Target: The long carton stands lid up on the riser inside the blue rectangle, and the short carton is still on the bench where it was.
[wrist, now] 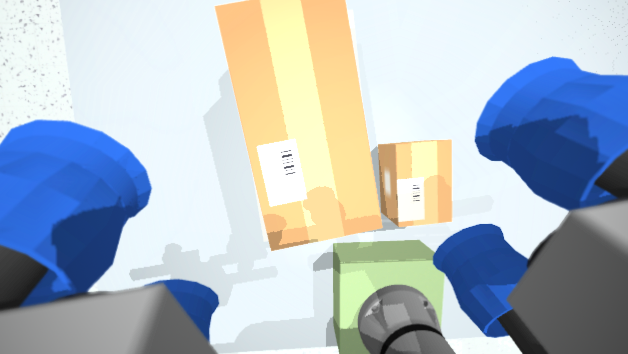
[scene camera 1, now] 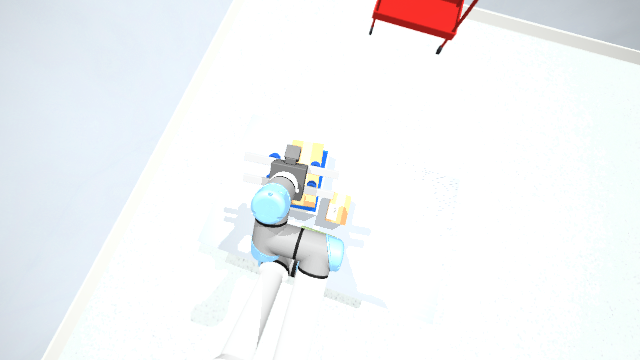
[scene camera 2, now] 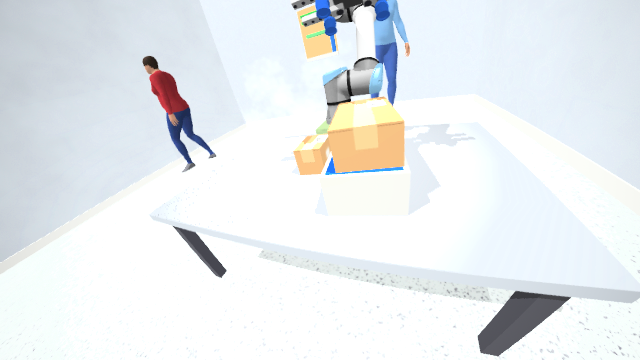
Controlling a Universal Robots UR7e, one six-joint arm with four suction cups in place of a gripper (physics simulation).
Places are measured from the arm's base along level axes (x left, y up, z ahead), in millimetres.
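Pixels of known places: hand, tool point: [wrist: 325, 223] [scene camera 2: 354, 14]; arm's base, link origin: [wrist: 395, 319].
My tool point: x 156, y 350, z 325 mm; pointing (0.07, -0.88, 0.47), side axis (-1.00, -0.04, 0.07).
For each thing: its top centre in the pictures, then the offset to it from my tool point. "pt": a spot on its surface instead. Level surfaces: height alone.
- long carton, top centre: [wrist: 304, 125] [scene camera 2: 362, 109] [scene camera 1: 303, 172] dy -230, dx -1, dz +55 mm
- white riser, top centre: [scene camera 2: 364, 144] [scene camera 1: 305, 177] dy -332, dx -6, dz +52 mm
- rectangle, surface spot: [scene camera 2: 330, 169] [scene camera 1: 325, 155] pt dy -332, dx -76, dz +199 mm
- short carton, top centre: [wrist: 424, 184] [scene camera 2: 312, 141] [scene camera 1: 338, 208] dy -350, dx -218, dz -57 mm
- bench, surface height: dy -453 mm
The long carton [scene camera 1: 313, 150] [scene camera 2: 367, 147] [wrist: 300, 100] stands on the white riser [scene camera 2: 367, 195], with its taped, labelled face up. Blue line of the rectangle [scene camera 1: 325, 159] [scene camera 2: 330, 169] shows at its base; the full outline is hidden. The short carton [scene camera 1: 339, 209] [scene camera 2: 310, 156] [wrist: 425, 180] stands on the bench [scene camera 2: 240, 220] beside the riser. My gripper [scene camera 1: 292, 171] [scene camera 2: 352, 12] [wrist: 320, 212], four blue suction cups, is open and carries nothing. It hangs above the long carton, apart from it, and partly hides it in scene camera 1.
A green block [scene camera 2: 322, 128] [wrist: 387, 270] stands under the arm's base, near the short carton. A red cart [scene camera 1: 412, 27] stands on the floor. A person in red [scene camera 2: 170, 92] and a person in light blue [scene camera 2: 386, 60] stand beyond the bench. A board [scene camera 2: 320, 46] shows at the back.
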